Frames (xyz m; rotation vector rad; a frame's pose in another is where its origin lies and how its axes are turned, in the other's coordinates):
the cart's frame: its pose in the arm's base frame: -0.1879 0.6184 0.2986 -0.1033 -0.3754 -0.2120
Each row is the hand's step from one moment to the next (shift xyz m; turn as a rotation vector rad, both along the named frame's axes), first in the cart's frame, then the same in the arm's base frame.
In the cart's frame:
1: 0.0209 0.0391 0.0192 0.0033 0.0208 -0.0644
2: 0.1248 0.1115 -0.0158 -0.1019 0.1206 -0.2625
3: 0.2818 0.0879 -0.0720 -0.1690 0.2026 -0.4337
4: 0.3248 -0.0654 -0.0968 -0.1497 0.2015 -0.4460
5: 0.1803 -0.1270 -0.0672 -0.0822 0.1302 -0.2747
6: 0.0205 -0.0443 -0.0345 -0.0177 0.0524 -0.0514
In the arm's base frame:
1: 0.0210 0.0368 0.0232 0.0304 0.0107 -0.0596
2: 0.1440 0.0830 0.0253 0.0270 0.0997 -0.2884
3: 0.3011 0.0231 0.0334 0.0447 0.1682 -0.4769
4: 0.3146 -0.1375 0.0359 0.0664 0.1618 -0.4810
5: 0.1590 -0.1664 0.0130 0.0513 0.1037 -0.2929
6: 0.0209 -0.0517 -0.0216 0.0138 0.0471 -0.0574

